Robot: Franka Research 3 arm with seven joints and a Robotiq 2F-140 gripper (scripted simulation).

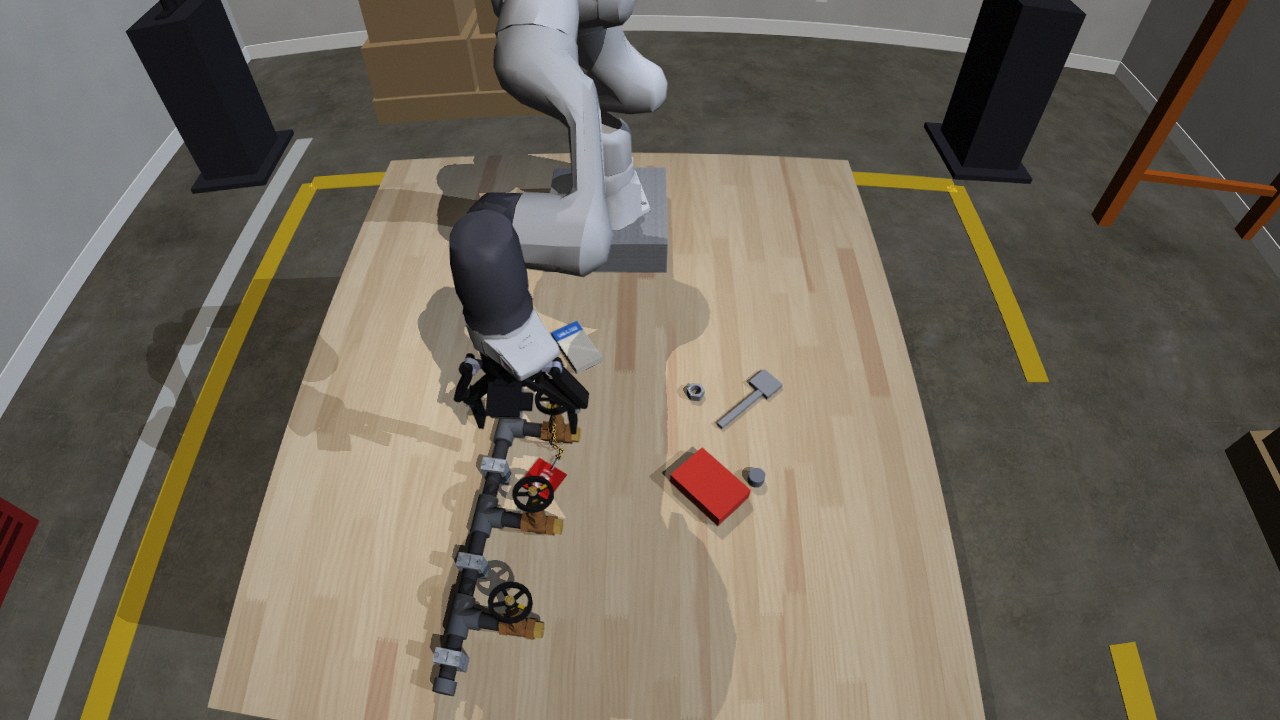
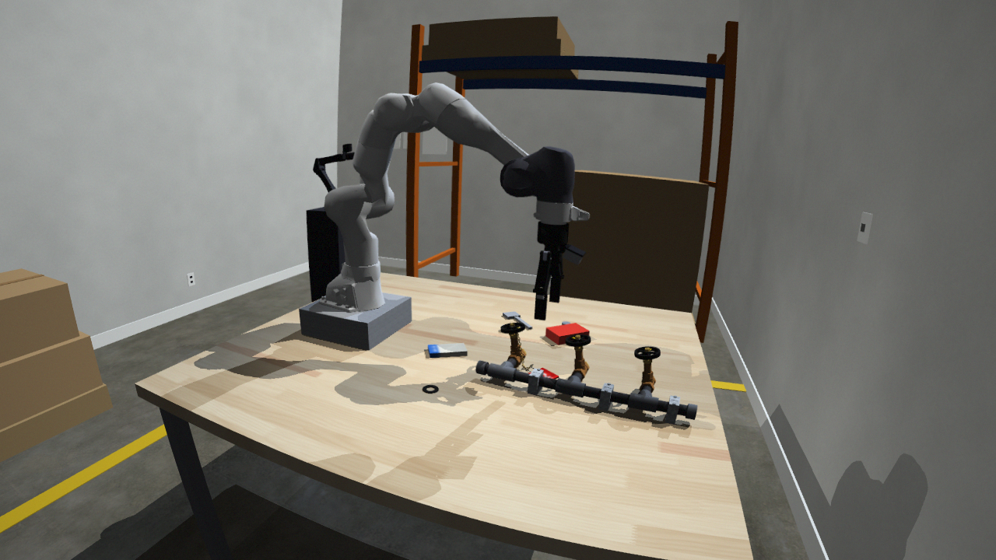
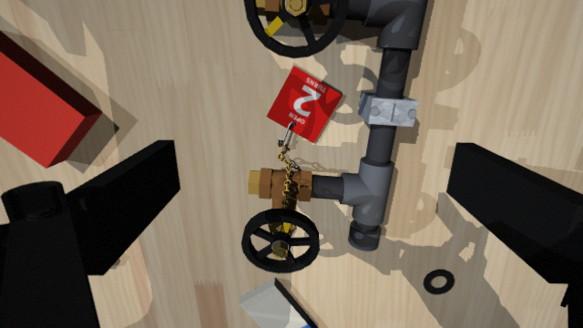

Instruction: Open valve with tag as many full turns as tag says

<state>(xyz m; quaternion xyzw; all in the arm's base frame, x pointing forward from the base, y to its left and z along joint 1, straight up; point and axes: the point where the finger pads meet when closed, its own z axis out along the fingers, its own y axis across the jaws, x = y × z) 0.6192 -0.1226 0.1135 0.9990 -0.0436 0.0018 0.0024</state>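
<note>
My gripper is now 1 cm past the red tag, 1 cm to the right of it and 20 cm above it. The rest, counted from my hand: blue-and-white box: 29 cm behind, 6 cm to the left, 19 cm below; then black washer: 25 cm behind, 17 cm to the right, 20 cm below; then red block: 3 cm ahead, 30 cm to the left, 19 cm below.
</note>
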